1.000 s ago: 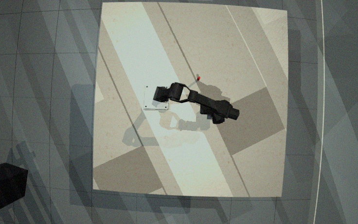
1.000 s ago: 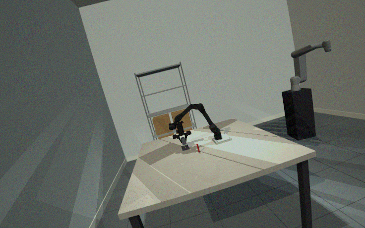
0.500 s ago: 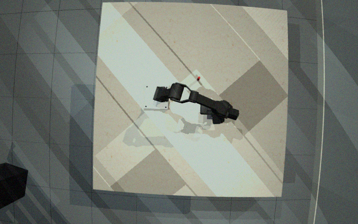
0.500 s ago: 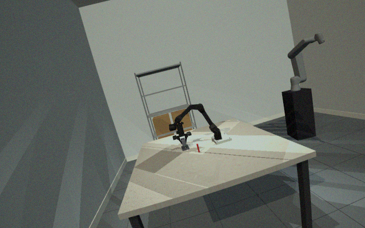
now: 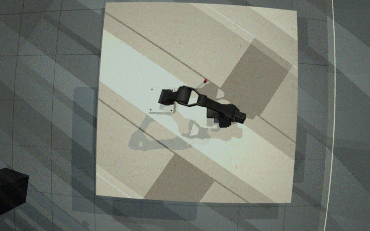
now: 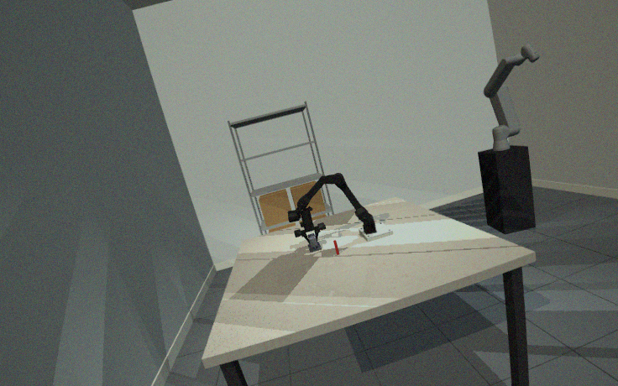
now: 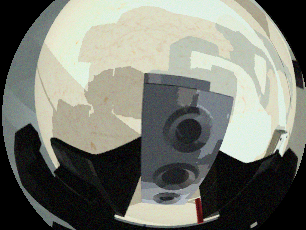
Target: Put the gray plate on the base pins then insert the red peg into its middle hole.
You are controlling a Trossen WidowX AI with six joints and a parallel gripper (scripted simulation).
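Now: the dark base 2 cm below my gripper tip. Also, from my gripper tip: red peg: 14 cm behind, 17 cm to the left, 1 cm above; gray plate: 3 cm above.
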